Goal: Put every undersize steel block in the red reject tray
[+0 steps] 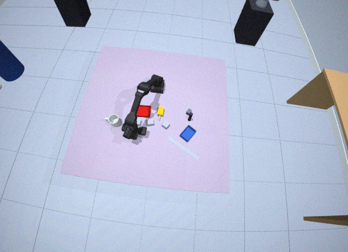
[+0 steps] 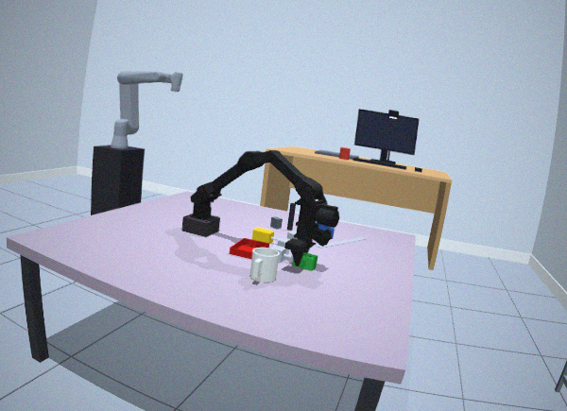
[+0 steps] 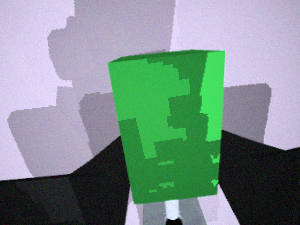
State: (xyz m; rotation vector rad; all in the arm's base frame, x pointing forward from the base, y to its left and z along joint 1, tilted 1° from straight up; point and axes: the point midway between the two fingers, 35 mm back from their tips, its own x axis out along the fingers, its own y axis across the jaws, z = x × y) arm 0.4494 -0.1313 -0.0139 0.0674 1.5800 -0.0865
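Now: gripper tip 20 mm below the green GO gauge and 10 mm past it. The rest, counted from my gripper tip: red reject tray 190 mm behind, 30 mm to the left; steel block 80 mm behind, 20 mm above, 10 mm to the left; white mug 190 mm to the right, 70 mm behind, 30 mm above.
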